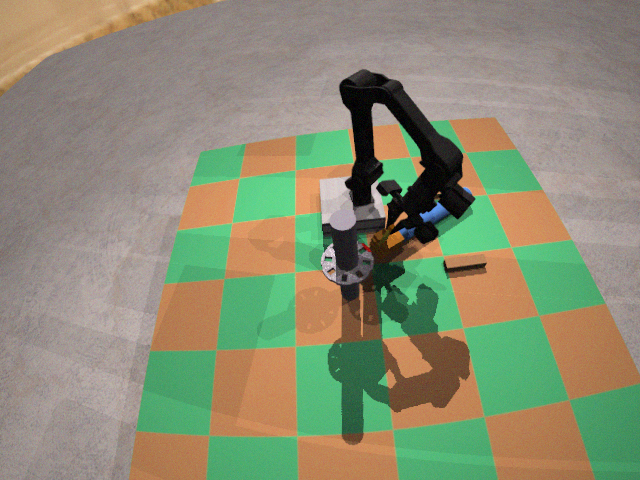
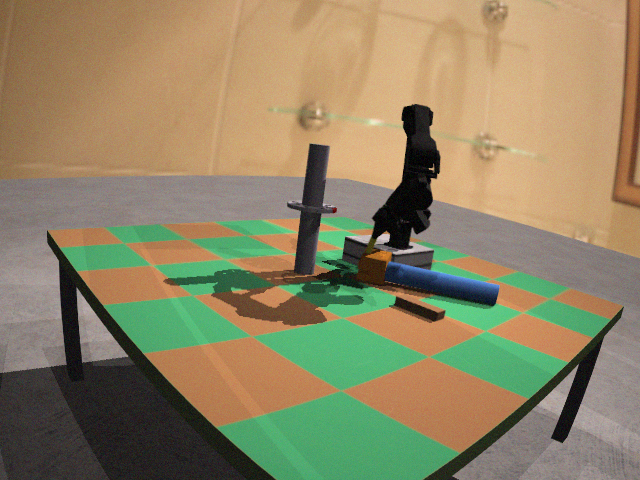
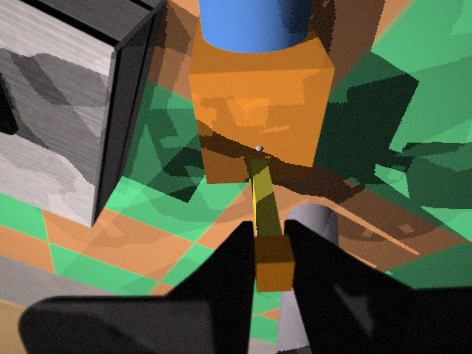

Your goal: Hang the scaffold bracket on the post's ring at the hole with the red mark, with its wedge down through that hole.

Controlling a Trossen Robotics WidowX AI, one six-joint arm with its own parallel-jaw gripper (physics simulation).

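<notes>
The scaffold bracket is an orange block [image 1: 395,238] [image 2: 373,268] [image 3: 255,100] on a blue tube [image 1: 434,213] [image 2: 439,284] [image 3: 255,25]. It lies low at the table, tube pointing away from the post. Its yellow wedge [image 2: 371,245] [image 3: 266,200] rises tilted from the block, with an orange head [image 3: 275,275]. My gripper [image 1: 391,223] [image 2: 375,235] [image 3: 268,230] is shut on the wedge near that head, above the block. The grey post [image 1: 345,248] [image 2: 315,178] [image 3: 295,320] stands upright. Its holed ring [image 1: 329,272] [image 2: 296,206] has a red mark [image 1: 366,247] [image 2: 334,210] on the bracket's side. The block is apart from and below the ring.
The arm's grey base box [image 1: 333,201] [image 2: 356,249] [image 3: 60,90] stands close behind the post and bracket. A brown bar [image 1: 465,264] [image 2: 419,309] lies beside the bracket on the green and orange checkered table [image 1: 258,382] [image 2: 310,361].
</notes>
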